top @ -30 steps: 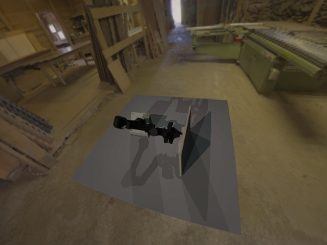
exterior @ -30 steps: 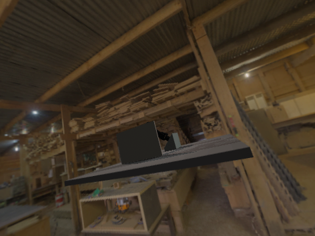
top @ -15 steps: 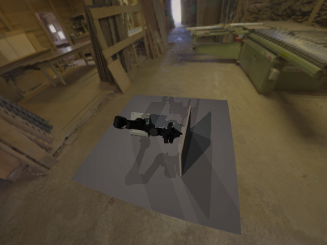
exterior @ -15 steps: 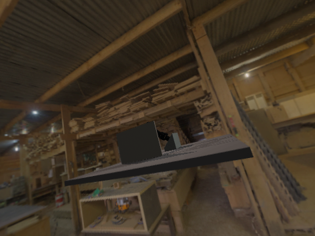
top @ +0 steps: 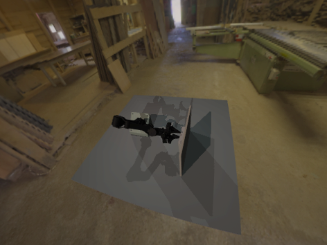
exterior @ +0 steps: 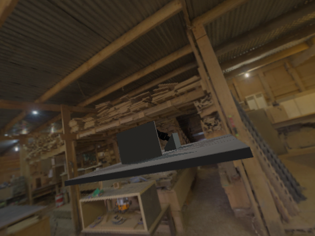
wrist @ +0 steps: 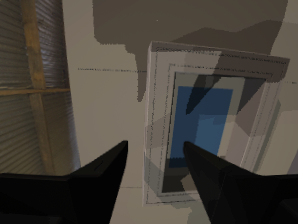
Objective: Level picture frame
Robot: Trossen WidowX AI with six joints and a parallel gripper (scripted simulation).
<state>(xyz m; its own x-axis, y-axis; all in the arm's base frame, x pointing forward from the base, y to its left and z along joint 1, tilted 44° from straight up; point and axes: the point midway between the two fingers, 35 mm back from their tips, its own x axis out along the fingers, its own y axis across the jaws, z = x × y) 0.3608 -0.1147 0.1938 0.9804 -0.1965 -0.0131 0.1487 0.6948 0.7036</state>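
Right now my gripper tip is 2 cm short of the picture frame, 1 cm to the left of it and 5 cm above it. From my gripper tip the other things lie so: wall panel 3 cm ahead, 1 cm to the left, 6 cm below.
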